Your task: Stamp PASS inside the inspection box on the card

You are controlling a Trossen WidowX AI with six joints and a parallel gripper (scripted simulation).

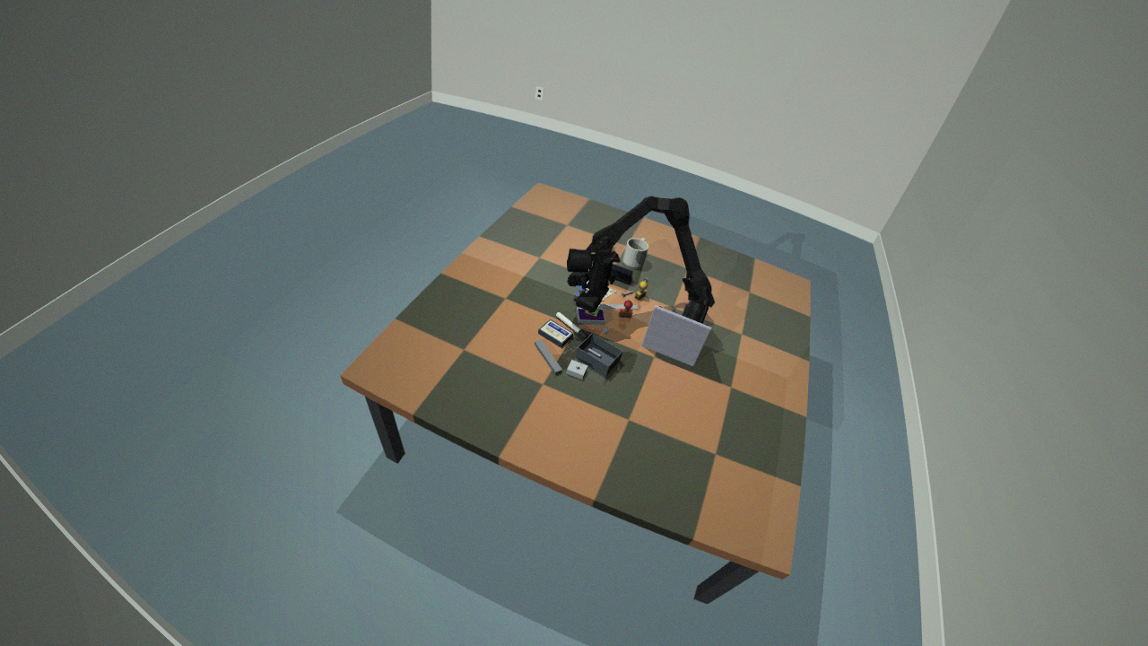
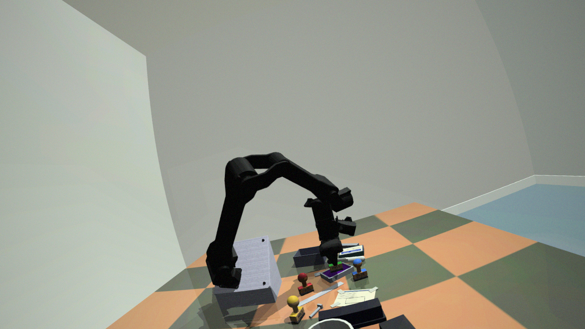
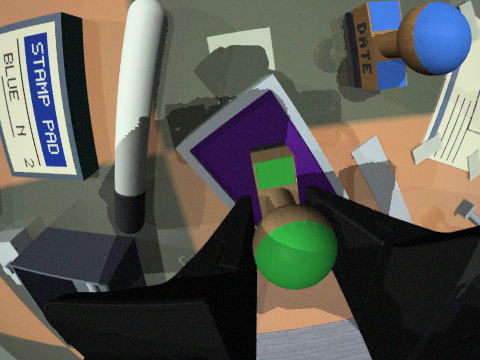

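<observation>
Right now the green-knobbed stamp is right at my gripper tip. Round my gripper tip: purple ink pad 30 mm below; then blue-knobbed stamp 70 mm ahead, 50 mm to the right, 20 mm below; then white marker 10 mm ahead, 80 mm to the left, 30 mm below.
</observation>
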